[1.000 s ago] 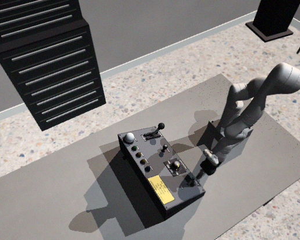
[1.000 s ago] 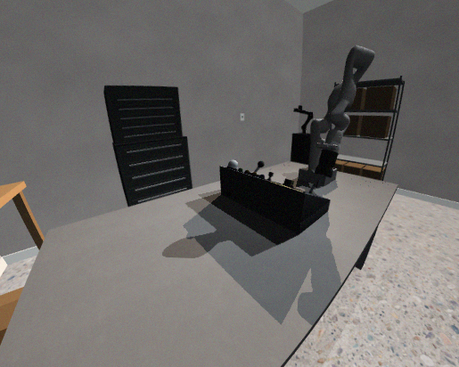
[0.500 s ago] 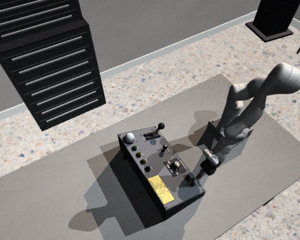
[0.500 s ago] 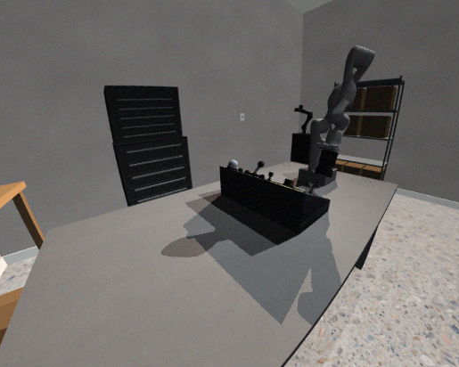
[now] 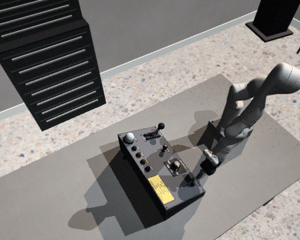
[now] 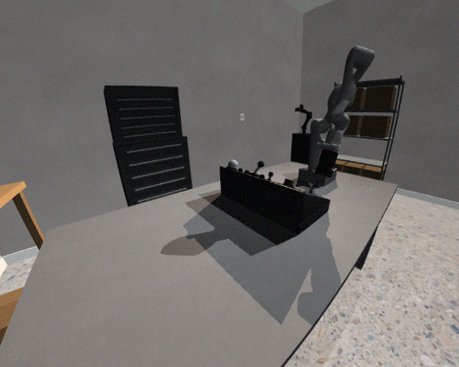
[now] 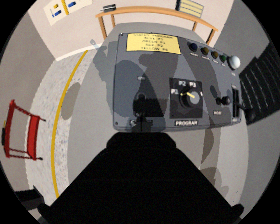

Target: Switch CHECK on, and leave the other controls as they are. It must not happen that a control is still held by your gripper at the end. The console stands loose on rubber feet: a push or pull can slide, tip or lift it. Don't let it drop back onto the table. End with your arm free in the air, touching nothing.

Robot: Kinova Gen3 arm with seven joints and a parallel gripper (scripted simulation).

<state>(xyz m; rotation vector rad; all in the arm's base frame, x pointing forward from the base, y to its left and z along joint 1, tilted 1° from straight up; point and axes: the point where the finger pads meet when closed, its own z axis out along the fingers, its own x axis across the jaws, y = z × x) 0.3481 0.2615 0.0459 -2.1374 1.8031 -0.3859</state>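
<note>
The small switch lies 60 mm ahead of my hand, 10 mm to the left of it and 10 mm below it. From my hand the other things lie so: dark console (160 mm to the right, 120 mm ahead, 30 mm below); then ball-topped lever (350 mm to the right, 90 mm ahead).
</note>
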